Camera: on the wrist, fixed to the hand. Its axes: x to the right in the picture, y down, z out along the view.
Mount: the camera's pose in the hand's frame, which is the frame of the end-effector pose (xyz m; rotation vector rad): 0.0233 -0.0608 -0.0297 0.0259 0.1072 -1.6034
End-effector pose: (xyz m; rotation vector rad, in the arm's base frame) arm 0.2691 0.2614 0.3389 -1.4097 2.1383 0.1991
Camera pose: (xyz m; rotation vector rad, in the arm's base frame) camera 0.3050 0.2040 0.3621 -2.6012 0.5280 -0.5146
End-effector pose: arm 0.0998 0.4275 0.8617 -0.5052 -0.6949 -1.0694
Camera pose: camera 0.0593 0.3685 0.8610 0.2828 -1.0026 -2.5316
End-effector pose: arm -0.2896 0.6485 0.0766 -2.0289 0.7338 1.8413
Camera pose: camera -0.2301 0.6785 0.0506 -1.6565 -0.7430 0.7048
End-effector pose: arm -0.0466 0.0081 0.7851 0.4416 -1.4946 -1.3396
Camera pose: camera -0.0518 -0.0445 0.7368 -1.8917 0.8771 2.3118
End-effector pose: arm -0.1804 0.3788 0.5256 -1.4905 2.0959 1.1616
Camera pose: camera -0.1298 0.3337 0.5025 -2.3215 0.3762 0.3440
